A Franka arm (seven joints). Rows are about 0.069 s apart.
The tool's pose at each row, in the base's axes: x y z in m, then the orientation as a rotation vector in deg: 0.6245, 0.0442, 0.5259, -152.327, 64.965, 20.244; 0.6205, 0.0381, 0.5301, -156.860, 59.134, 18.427; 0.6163, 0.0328, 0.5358, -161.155, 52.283, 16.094; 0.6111, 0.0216, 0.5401, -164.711, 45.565, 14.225; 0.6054, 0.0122, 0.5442, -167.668, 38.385, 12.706; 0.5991, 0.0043, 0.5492, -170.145, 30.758, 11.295; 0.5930, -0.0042, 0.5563, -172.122, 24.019, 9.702; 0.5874, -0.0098, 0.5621, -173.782, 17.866, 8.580
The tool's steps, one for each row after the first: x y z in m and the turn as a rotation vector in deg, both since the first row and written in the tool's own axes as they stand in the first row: 0.0001, 0.0065, -0.0053, -1.878, 1.683, -4.701; -0.0009, 0.0125, -0.0117, -3.458, 3.474, -9.967; 0.0019, 0.0234, -0.0185, -4.893, 4.841, -14.907; 0.0031, 0.0334, -0.0244, -6.149, 5.802, -19.977; 0.0027, 0.0428, -0.0307, -7.282, 6.564, -25.224; 0.0021, 0.0521, -0.0392, -8.257, 7.465, -29.818; 0.0004, 0.0593, -0.0456, -9.339, 8.122, -33.921
